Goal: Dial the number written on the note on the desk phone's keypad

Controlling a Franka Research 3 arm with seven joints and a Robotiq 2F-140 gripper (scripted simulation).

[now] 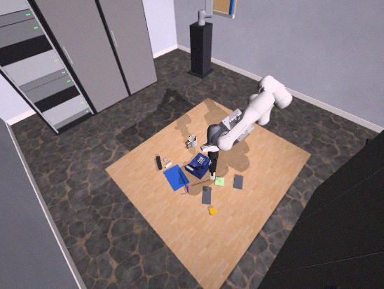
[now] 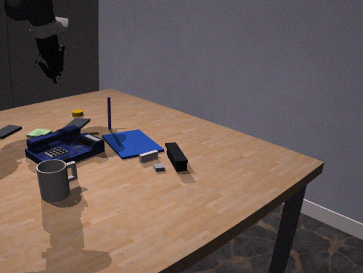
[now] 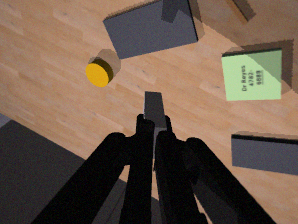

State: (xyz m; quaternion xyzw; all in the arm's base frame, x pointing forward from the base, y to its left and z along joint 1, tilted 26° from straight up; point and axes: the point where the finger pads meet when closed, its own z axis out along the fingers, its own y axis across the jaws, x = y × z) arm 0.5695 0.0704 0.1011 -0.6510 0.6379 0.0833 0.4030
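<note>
Now: hand 120 mm past the handset, 150 mm to the left of it and 150 mm above it. Also, from my hand: blue folder (110 mm ahead, 300 mm to the right, 190 mm below); then purple pen (150 mm ahead, 120 mm to the right, 130 mm below); then wooden pencil (20 mm ahead, 80 mm to the right, 190 mm below).
</note>
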